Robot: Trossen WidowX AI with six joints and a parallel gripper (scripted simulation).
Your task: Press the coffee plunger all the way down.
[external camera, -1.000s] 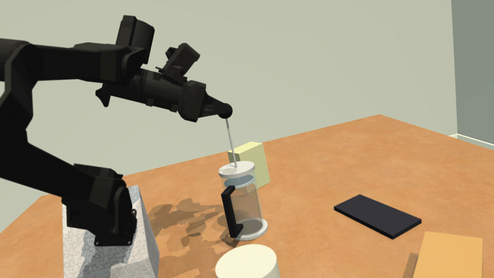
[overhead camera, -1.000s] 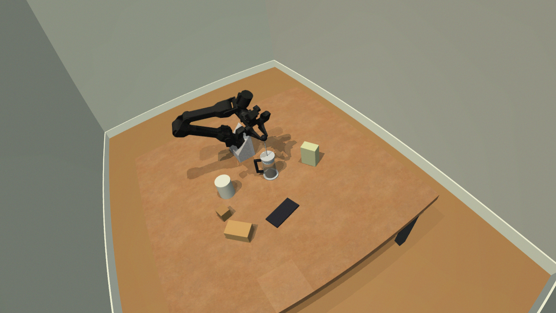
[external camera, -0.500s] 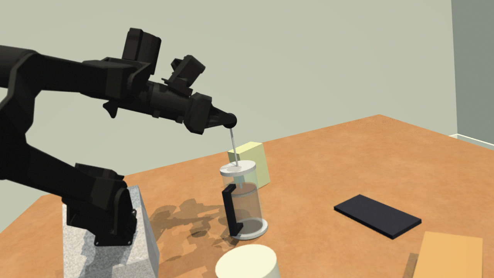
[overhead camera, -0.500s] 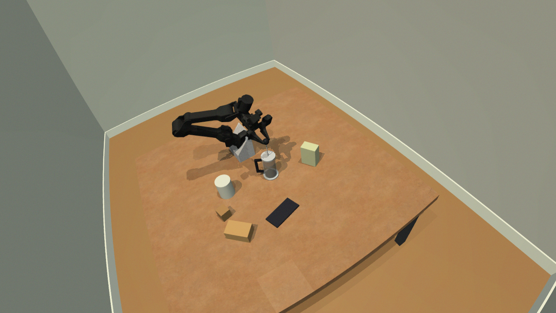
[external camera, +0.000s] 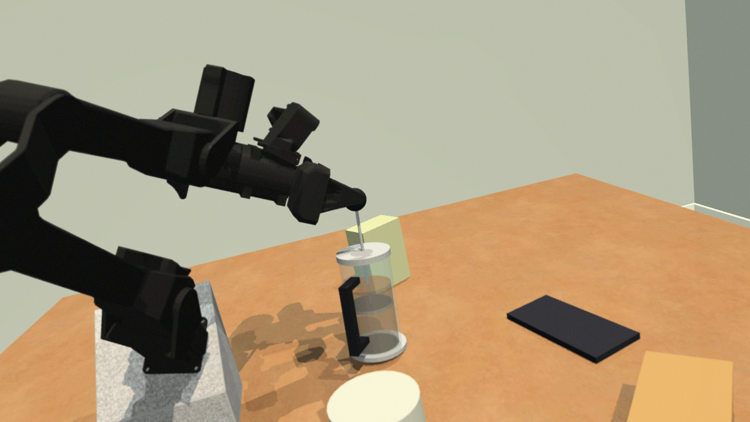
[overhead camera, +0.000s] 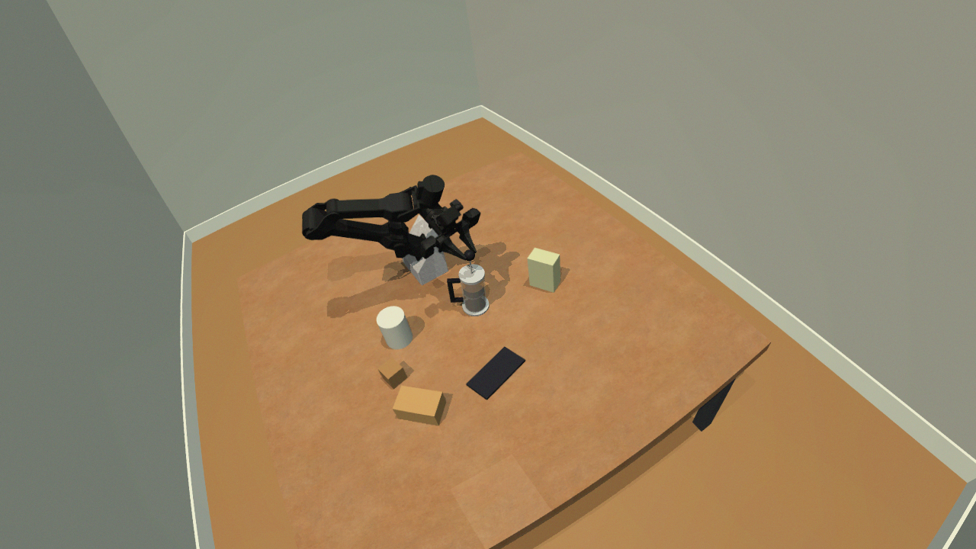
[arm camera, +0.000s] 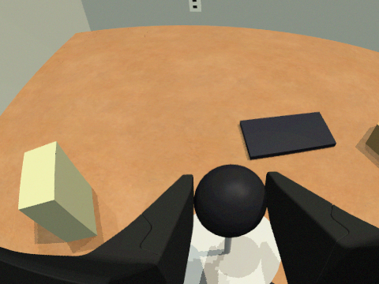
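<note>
The glass coffee press is 2 cm behind my gripper tip, 2 cm to the right of it and 10 cm below it. The rest, counted from my gripper tip: pale yellow box (21 cm to the left, 15 cm below); small brown cube (12 cm ahead, 30 cm to the right, 18 cm below); tan box (25 cm ahead, 26 cm to the right, 18 cm below).
</note>
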